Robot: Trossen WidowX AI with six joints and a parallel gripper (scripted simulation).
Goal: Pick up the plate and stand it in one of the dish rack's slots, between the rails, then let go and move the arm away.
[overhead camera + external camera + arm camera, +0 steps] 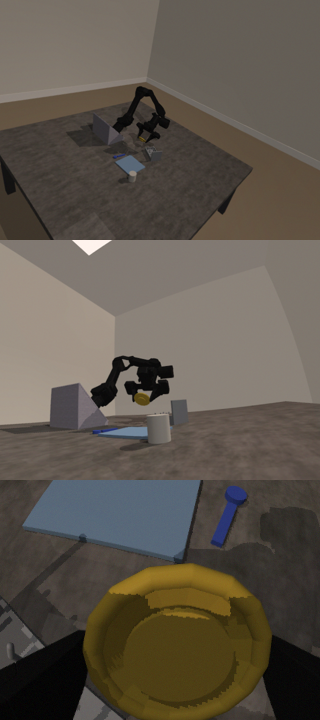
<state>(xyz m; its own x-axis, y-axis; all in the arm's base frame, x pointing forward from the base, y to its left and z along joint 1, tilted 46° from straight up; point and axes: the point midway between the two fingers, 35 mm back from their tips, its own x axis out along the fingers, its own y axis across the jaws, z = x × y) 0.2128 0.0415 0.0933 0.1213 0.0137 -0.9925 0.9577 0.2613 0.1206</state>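
The grey dish rack lies 90 mm ahead of my gripper tip, 60 mm below it and 50 mm to the left of it. The rest, counted from my gripper tip: yellow plate 10 mm above; light blue mat 150 mm to the right, 90 mm ahead, 80 mm below; blue spoon 170 mm to the right, 80 mm below, 20 mm behind.
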